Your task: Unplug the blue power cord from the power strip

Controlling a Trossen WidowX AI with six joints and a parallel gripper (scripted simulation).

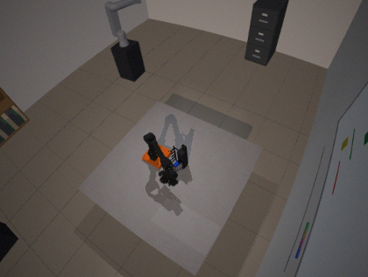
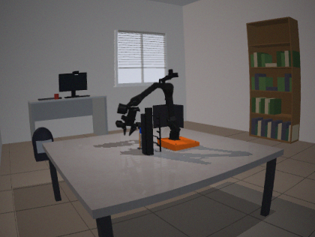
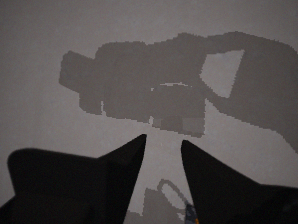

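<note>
My gripper tip is now 20 cm to the right of the blue plug, 6 cm below it and 2 cm past it. The rest, counted from my gripper tip: black upright block: 29 cm to the left, 7 cm above, 1 cm ahead; grey square: 12 cm to the left, 7 cm below, 3 cm behind.
</note>
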